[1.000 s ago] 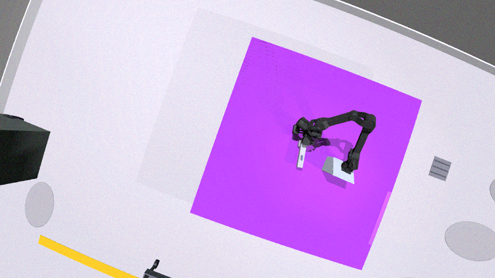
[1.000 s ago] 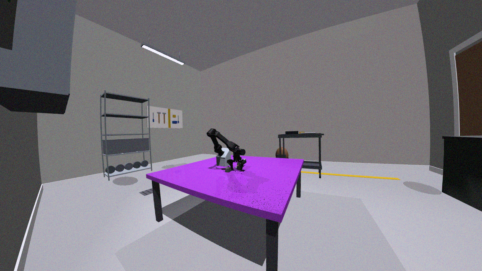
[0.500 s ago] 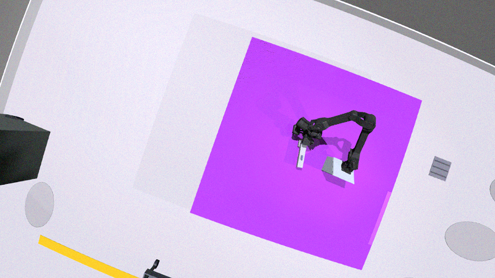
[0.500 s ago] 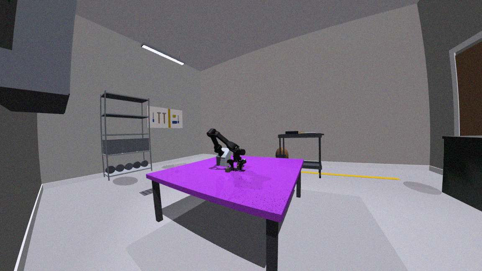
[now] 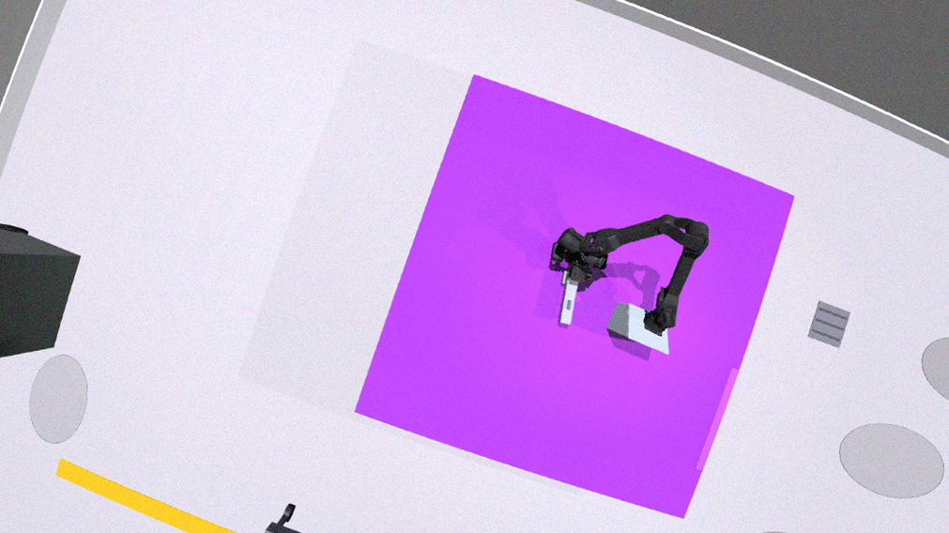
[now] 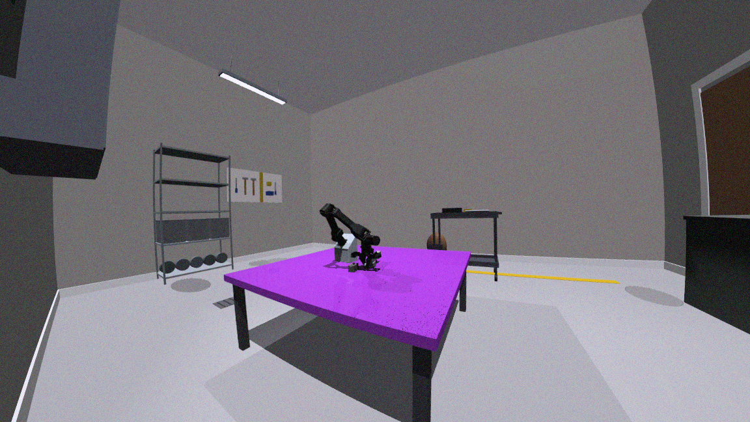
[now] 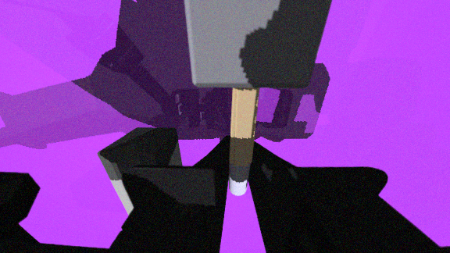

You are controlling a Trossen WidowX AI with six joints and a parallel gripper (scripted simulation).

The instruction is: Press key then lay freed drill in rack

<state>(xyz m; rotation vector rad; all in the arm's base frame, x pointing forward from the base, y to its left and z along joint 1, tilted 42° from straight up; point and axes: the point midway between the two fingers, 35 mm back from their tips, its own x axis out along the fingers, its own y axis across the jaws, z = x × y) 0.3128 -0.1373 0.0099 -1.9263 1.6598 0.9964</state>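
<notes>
The slim drill lies 40 mm to the left of my gripper tip, 40 mm above it and 10 mm behind it. The rest, counted from my gripper tip: rack: 70 mm behind, 50 mm to the right, 10 mm above; then dark key: 170 mm to the left, 40 mm behind, 40 mm above; then pale grey block: 130 mm to the left, 40 mm behind, 40 mm above.
</notes>
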